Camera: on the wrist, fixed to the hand. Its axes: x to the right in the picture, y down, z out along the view.
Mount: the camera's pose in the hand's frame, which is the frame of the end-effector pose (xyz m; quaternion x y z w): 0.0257 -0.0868 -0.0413 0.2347 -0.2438 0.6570 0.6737
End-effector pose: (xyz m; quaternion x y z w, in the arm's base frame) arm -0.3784 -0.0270 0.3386 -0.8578 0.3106 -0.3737 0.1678
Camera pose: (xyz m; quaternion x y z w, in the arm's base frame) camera -0.3603 0.0189 0.4250 -0.4255 0.6442 -0.0053 0.6356
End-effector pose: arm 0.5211 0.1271 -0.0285 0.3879 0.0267 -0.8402 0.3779
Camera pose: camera 0.4796 0.1872 -0.0961 0.1627 -0.5262 -0.4186 0.7221
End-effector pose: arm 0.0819 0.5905 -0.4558 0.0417 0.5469 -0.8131 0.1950
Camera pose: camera 0.0208 0.6492 -0.4037 0.2349 0.1027 -0.5582 0.7891
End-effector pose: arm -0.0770 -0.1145 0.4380 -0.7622 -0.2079 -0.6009 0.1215
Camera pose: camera -0.1480 -0.0513 0.4675 -0.7680 0.1900 -0.0904 0.6048
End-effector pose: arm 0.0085 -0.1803 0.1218 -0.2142 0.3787 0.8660 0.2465
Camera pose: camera 0.0470 -0.1536 0.0340 -0.3735 -0.5390 -0.7087 0.2603
